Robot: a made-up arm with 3 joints.
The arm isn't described. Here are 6 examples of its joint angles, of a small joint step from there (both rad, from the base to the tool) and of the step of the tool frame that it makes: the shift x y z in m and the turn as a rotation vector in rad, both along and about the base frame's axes.
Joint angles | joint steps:
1: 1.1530 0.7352 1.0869 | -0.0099 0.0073 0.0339
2: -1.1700 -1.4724 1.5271 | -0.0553 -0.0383 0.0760
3: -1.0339 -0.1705 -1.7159 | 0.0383 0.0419 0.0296
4: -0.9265 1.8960 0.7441 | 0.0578 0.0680 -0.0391
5: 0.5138 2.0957 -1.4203 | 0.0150 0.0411 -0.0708
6: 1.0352 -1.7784 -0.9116 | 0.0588 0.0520 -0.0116
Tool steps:
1: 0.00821 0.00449 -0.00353 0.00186 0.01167 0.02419
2: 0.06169 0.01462 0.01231 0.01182 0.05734 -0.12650
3: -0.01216 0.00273 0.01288 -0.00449 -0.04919 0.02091
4: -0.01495 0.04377 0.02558 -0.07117 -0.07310 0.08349
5: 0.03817 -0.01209 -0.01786 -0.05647 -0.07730 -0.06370
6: 0.00284 -0.00894 0.02465 -0.01489 -0.09186 -0.02880
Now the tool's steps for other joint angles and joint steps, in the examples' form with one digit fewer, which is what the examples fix.
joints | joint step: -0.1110 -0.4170 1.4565 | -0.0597 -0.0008 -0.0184
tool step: -0.0262 -0.0077 0.0112 -0.0250 0.0569 -0.0122
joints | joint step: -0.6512 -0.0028 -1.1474 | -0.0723 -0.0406 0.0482
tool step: 0.0126 -0.0311 -0.0130 0.0591 0.0659 -0.0740
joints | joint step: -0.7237 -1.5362 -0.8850 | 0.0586 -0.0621 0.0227
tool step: -0.0115 0.0109 -0.0258 0.0671 -0.0396 -0.0396
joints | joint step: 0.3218 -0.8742 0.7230 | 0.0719 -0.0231 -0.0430
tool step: 0.0322 -0.0042 0.0013 -0.0130 -0.0678 0.0272
